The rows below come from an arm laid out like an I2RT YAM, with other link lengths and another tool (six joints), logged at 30 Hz.
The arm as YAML. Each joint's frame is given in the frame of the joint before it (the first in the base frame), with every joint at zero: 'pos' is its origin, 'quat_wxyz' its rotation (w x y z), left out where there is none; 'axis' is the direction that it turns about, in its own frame. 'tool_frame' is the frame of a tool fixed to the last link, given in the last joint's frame.
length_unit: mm
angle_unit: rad
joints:
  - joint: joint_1
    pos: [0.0, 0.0, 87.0]
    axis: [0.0, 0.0, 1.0]
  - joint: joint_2
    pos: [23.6, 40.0, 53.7]
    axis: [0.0, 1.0, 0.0]
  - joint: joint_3
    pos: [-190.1, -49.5, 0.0]
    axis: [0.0, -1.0, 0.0]
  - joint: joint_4
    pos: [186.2, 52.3, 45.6]
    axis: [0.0, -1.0, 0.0]
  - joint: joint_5
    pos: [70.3, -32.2, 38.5]
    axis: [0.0, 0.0, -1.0]
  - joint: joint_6
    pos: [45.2, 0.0, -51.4]
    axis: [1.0, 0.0, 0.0]
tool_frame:
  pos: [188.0, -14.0, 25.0]
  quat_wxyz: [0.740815, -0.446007, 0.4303, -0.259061]
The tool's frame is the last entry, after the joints.
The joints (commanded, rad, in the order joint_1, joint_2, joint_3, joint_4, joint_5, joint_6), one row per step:
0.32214 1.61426 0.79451 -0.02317 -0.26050 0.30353
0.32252 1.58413 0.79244 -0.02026 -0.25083 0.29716
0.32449 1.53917 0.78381 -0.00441 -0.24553 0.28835
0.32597 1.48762 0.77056 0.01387 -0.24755 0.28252
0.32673 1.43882 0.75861 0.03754 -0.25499 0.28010
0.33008 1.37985 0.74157 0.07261 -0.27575 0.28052
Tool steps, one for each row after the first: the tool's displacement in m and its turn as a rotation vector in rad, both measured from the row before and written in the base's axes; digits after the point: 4 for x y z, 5 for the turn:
0.0046 -0.0005 0.0110 -0.00039 -0.03448 -0.00163
0.0058 0.0017 0.0173 0.00800 -0.05464 0.00427
0.0041 0.0026 0.0190 0.01582 -0.05588 0.00676
0.0038 0.0035 0.0201 0.02225 -0.05700 0.00804
0.0018 0.0071 0.0254 0.03628 -0.06887 0.02021

